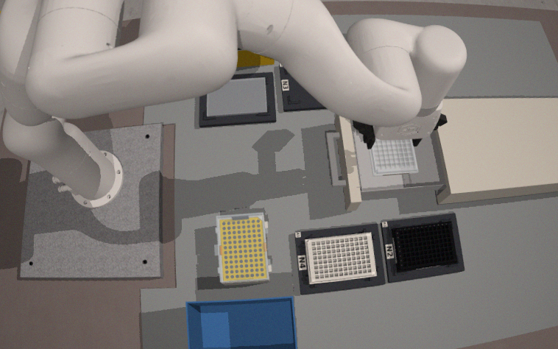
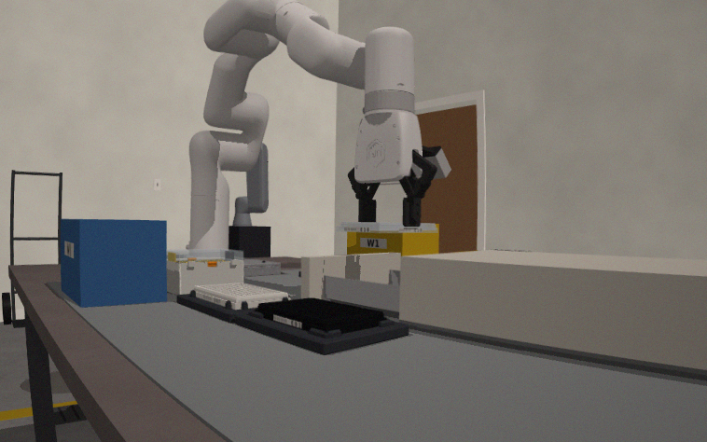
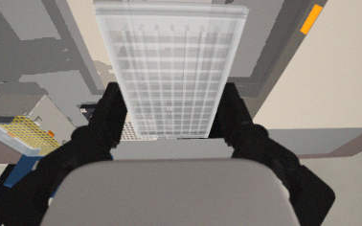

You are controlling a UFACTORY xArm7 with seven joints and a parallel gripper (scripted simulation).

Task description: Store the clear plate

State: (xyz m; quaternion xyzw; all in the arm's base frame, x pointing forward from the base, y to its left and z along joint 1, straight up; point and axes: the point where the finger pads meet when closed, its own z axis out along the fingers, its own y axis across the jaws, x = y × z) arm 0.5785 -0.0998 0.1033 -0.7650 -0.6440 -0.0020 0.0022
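Right now the drawer is 3 cm ahead of my hand, 1 cm to the right of it and 10 cm below it. Also, from my hand: clear plate 1 cm below; then black plate 4 cm ahead, 19 cm to the right, 11 cm below; then yellow rack 9 cm ahead, 17 cm to the left, 7 cm below.
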